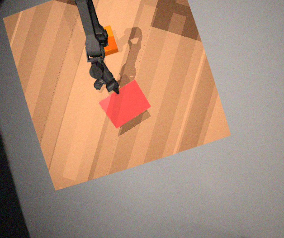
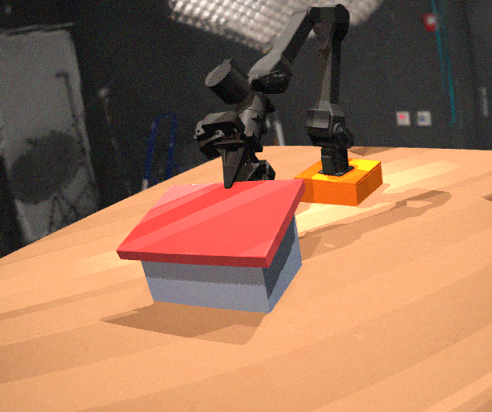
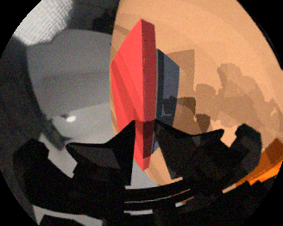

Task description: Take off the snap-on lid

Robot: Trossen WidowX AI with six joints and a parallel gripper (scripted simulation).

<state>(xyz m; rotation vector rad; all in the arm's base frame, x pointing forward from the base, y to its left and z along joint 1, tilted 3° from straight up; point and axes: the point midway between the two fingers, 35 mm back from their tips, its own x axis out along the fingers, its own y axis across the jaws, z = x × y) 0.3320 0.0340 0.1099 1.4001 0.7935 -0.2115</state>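
Right now my gripper tip is 70 mm short of the red lid, 30 mm to the right of it and 10 mm above it. The rest, counted from my gripper tip: storage box 60 mm ahead, 20 mm to the left, 80 mm below.
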